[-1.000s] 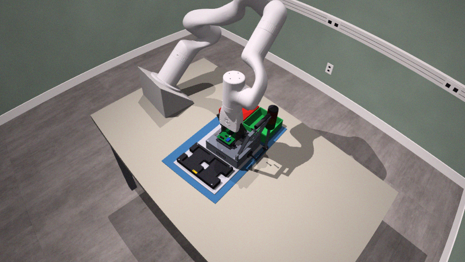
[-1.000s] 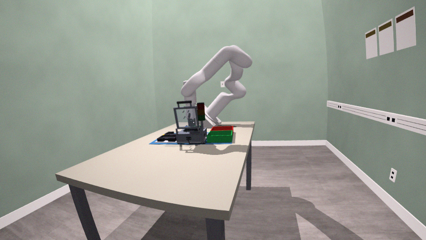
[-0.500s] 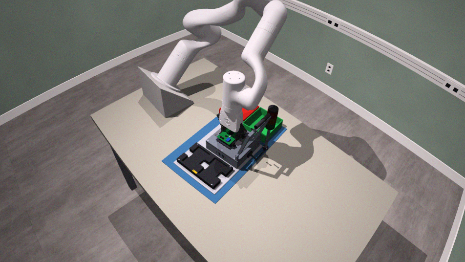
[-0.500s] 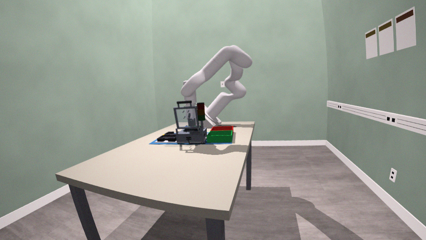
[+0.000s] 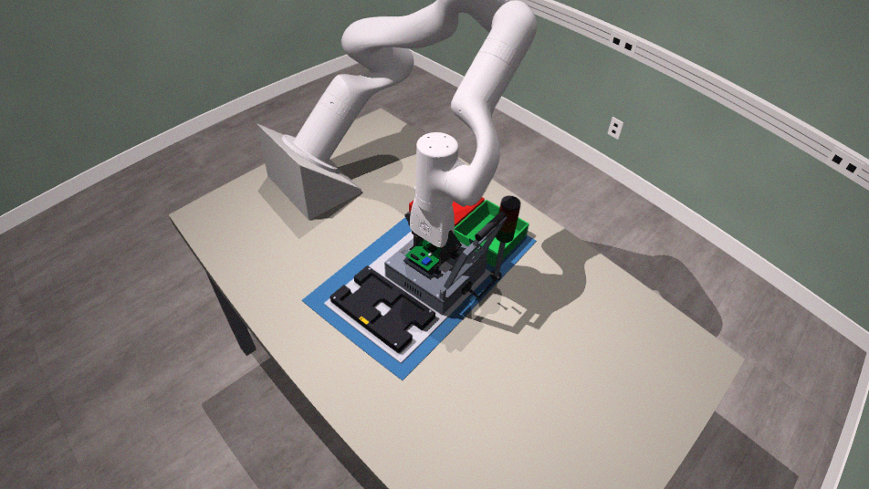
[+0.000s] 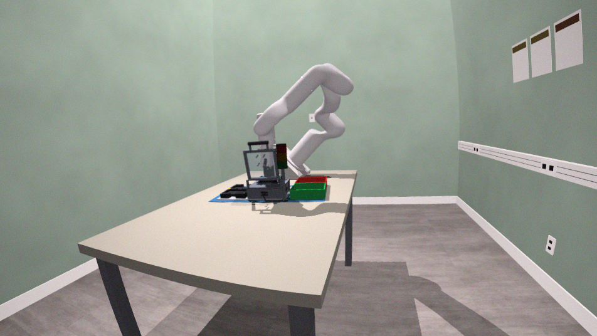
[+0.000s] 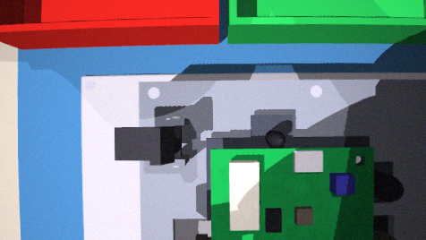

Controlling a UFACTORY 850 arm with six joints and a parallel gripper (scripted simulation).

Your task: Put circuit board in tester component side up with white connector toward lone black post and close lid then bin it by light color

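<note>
The green circuit board is right at my hand. Round my hand: black latch part (7 cm behind, 5 cm to the left); then green bin (20 cm to the left, 7 cm below, 1 cm ahead); then lid (12 cm ahead, 9 cm above, 2 cm to the left).
</note>
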